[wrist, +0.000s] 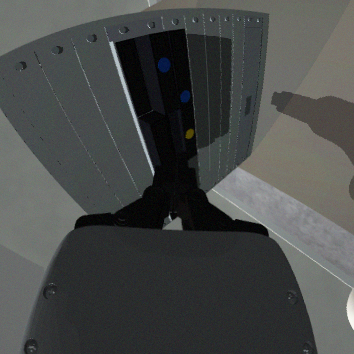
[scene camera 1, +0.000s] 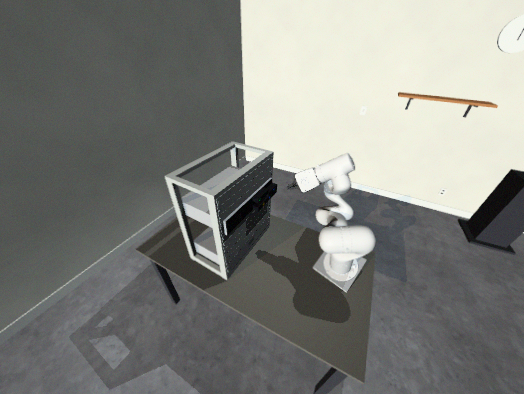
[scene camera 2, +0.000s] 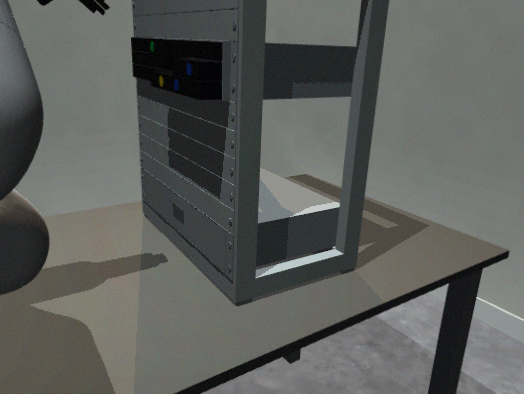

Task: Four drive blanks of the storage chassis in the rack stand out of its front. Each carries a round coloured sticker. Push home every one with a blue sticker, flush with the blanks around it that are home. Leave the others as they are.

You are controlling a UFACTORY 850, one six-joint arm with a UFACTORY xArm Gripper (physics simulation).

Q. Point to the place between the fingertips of my gripper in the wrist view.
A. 174,165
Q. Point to a grey rack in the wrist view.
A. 117,78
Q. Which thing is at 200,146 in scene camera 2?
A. A grey rack.
